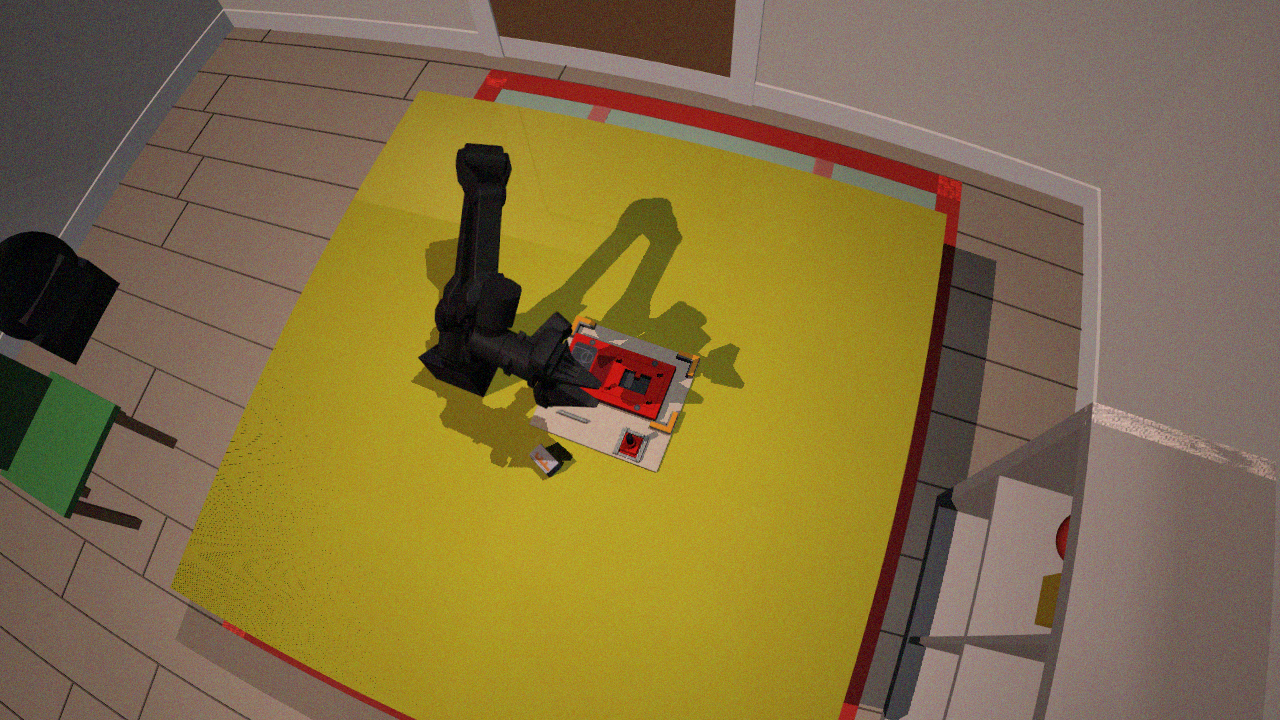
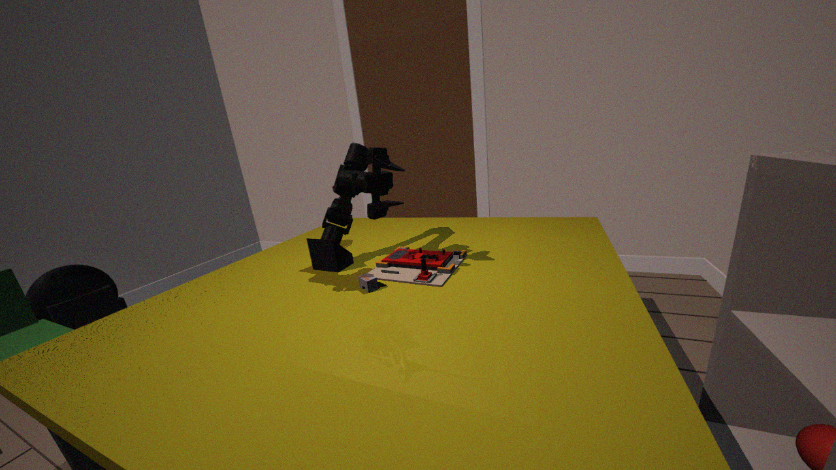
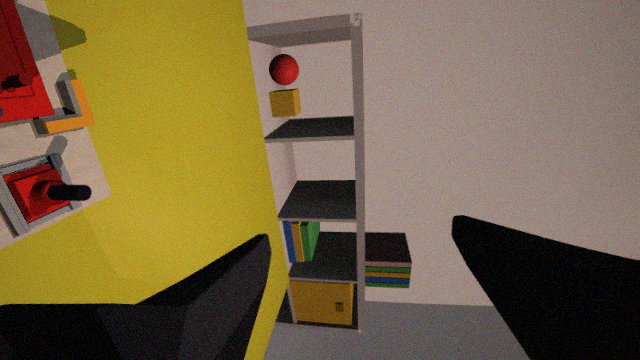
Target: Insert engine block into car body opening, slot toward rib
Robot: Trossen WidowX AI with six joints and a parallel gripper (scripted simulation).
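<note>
My gripper tip is 250 mm above the engine block, 90 mm to the left of it and 90 mm past it. From my gripper tip the other things lie so: beige base plate 250 mm below, 100 mm to the left, 40 mm behind.
</note>
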